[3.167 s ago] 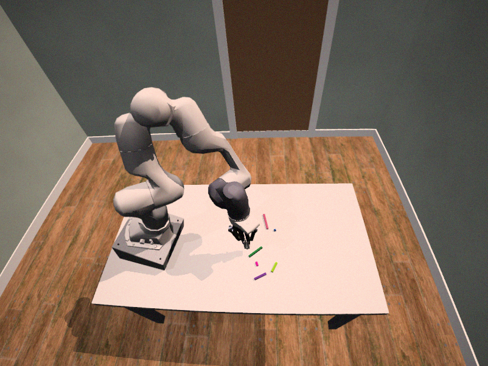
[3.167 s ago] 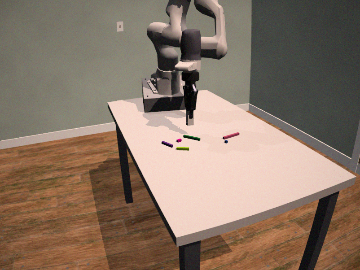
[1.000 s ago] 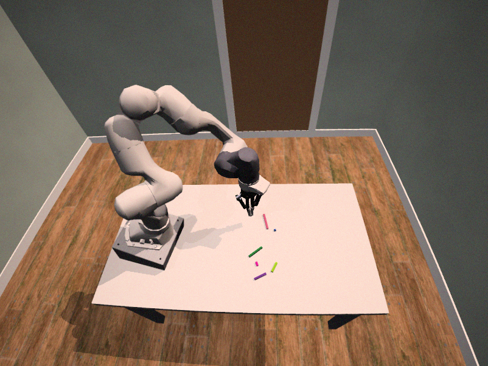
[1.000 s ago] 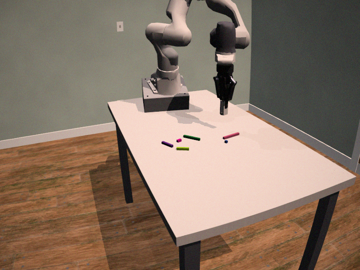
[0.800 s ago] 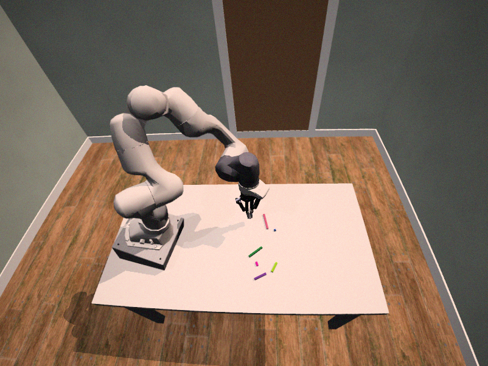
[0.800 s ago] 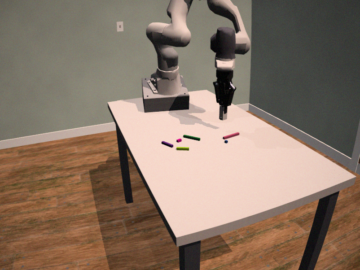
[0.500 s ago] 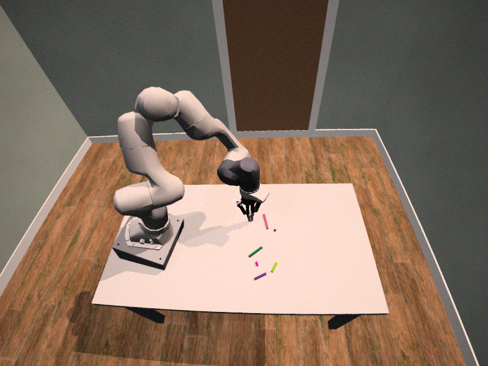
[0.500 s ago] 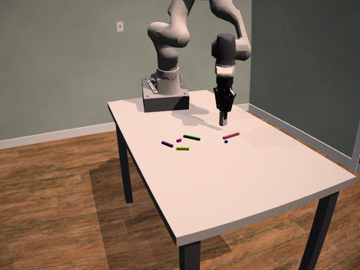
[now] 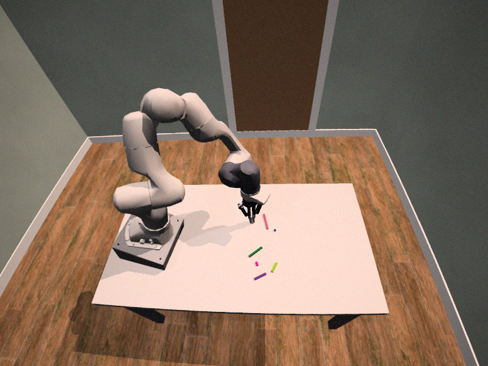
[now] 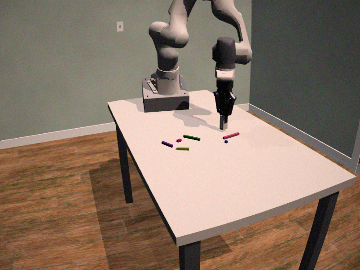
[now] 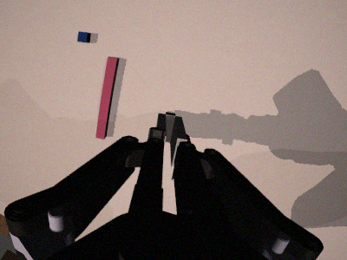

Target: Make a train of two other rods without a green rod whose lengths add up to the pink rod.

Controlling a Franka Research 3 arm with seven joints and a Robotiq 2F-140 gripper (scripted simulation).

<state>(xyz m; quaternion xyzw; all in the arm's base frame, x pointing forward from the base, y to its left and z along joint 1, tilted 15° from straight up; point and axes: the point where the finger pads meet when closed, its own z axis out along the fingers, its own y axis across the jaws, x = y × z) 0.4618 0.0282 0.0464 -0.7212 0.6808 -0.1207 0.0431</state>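
The grey rod is 30 mm below my hand. The rest, counted from my hand: blue rod 110 mm ahead, 70 mm to the right, 40 mm below; pink rod 70 mm ahead, 40 mm below, 10 mm to the right; green rod 170 mm to the right, 40 mm below, 20 mm behind.
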